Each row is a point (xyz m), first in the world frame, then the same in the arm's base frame.
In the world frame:
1: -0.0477 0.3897 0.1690
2: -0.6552 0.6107 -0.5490
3: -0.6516 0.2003 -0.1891
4: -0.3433 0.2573 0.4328
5: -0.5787 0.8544 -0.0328
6: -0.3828 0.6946 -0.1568
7: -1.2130 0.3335 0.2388
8: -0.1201 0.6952 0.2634
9: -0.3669 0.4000 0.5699
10: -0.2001 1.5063 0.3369
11: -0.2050 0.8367 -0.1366
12: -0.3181 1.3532 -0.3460
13: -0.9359 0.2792 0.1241
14: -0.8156 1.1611 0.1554
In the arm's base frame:
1: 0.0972 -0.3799 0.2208
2: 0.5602 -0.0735 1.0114
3: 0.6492 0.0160 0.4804
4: 0.1381 -0.0223 0.0088
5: 0.0513 0.0809 0.7902
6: 0.1765 -0.1639 0.7291
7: 0.4867 0.7094 0.3867
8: -0.1591 -0.2438 0.3734
9: -0.0398 0.0675 0.0116
10: -0.7727 -0.0532 0.8802
11: 0.0006 -0.3036 0.7710
12: -0.2185 -0.2233 1.2896
13: 0.5016 0.4054 0.3719
14: -0.2061 0.4039 0.9125

